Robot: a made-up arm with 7 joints.
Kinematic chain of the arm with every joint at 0, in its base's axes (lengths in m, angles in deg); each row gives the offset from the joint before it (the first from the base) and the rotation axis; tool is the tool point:
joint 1: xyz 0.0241 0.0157 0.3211 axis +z
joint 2: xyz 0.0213 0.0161 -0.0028 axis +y
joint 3: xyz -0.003 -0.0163 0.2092 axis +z
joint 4: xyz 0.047 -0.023 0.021 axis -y
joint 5: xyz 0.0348 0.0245 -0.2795 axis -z
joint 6: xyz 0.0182 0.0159 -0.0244 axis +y
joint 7: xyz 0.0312 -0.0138 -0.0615 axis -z
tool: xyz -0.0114 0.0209 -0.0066
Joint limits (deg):
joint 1: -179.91..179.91
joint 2: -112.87..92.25
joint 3: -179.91..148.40
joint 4: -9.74..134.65
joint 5: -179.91..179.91
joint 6: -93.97..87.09
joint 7: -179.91..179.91
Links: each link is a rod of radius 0.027 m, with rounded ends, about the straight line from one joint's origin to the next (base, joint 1, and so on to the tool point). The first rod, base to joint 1, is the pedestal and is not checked.
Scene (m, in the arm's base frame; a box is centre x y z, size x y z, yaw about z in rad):
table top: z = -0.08
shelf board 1: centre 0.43 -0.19 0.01 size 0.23 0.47 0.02 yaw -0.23
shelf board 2: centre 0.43 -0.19 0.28 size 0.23 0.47 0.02 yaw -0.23
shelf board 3: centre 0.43 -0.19 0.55 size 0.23 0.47 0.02 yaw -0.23
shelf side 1: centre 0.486 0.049 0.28 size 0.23 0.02 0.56 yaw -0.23
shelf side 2: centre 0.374 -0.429 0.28 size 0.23 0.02 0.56 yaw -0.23
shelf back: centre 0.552 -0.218 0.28 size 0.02 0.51 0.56 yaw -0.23
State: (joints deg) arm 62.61 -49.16 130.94 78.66 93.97 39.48 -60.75
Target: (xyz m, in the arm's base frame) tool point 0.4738 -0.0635 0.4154
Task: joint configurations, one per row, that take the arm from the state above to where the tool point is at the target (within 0.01 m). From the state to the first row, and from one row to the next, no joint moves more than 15 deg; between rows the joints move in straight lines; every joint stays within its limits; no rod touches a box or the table.
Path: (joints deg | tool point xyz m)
1: 51.12 -50.31 116.73 71.14 93.30 40.29 -61.26 | -0.3868 0.0603 0.2581
2: 39.62 -51.46 102.51 63.63 92.64 41.09 -61.77 | -0.3116 0.2209 0.2982
3: 28.13 -52.61 88.30 56.11 91.97 41.90 -62.28 | -0.1807 0.3219 0.3430
4: 16.64 -53.76 74.08 48.60 91.30 42.70 -62.79 | -0.0288 0.3484 0.3847
5: 5.14 -54.92 59.87 41.08 90.63 43.51 -63.30 | 0.1083 0.3047 0.4164
6: -6.35 -56.07 45.66 33.56 89.97 44.31 -63.81 | 0.2033 0.2112 0.4331
7: -17.85 -57.22 31.44 26.05 89.30 45.12 -64.32 | 0.2440 0.0974 0.4326
8: -29.34 -58.37 17.23 18.53 88.63 45.92 -64.83 | 0.2346 -0.0075 0.4154
9: -31.19 -44.22 20.14 30.00 89.82 40.86 -63.84 | 0.2792 -0.0107 0.4341
10: -33.04 -30.06 23.05 41.48 91.01 35.79 -62.84 | 0.3286 -0.0166 0.4432
11: -34.88 -15.91 25.96 52.95 92.20 30.72 -61.84 | 0.3793 -0.0264 0.4429
12: -36.73 -1.76 28.87 64.43 93.39 25.65 -60.84 | 0.4286 -0.0416 0.4336
13: -38.58 12.40 31.78 75.90 94.58 20.59 -59.84 | 0.4738 -0.0634 0.4154

